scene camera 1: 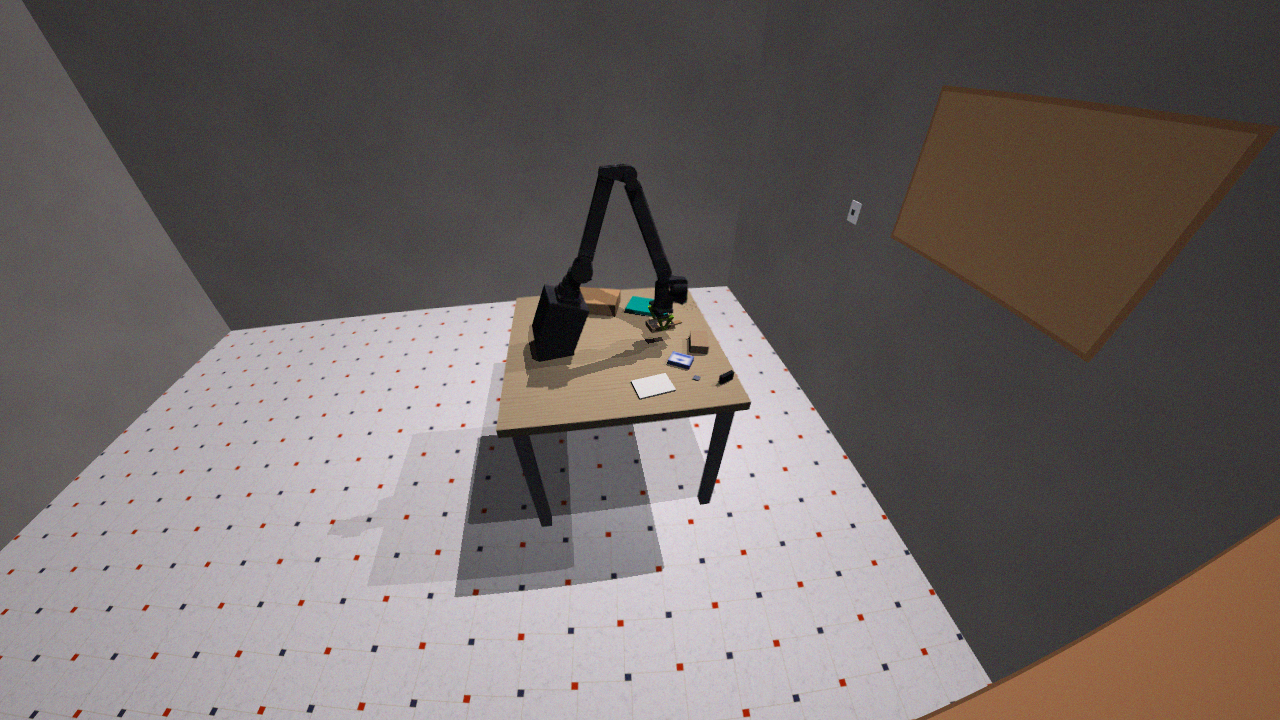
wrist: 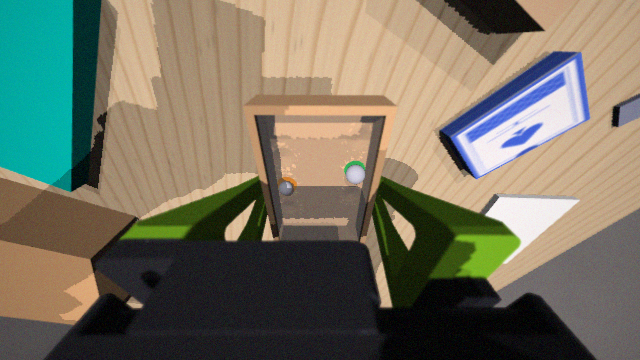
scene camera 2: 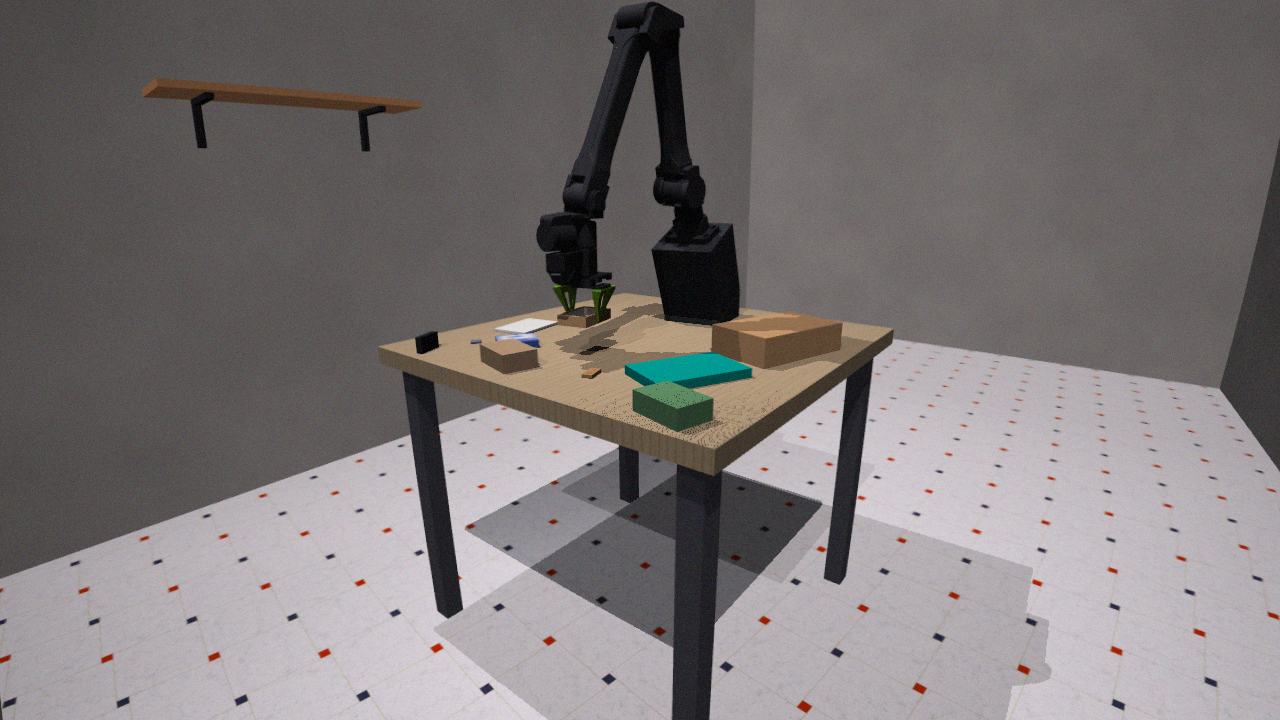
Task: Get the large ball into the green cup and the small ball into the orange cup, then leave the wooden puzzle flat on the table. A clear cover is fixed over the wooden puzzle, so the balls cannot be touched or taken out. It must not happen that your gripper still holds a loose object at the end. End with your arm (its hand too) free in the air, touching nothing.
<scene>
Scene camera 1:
white card: 659, 384
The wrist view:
my gripper: 319, 180
teal slab: 56, 56
white card: 528, 216
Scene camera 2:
my gripper: 585, 320
teal slab: 691, 371
green block: 676, 407
</scene>
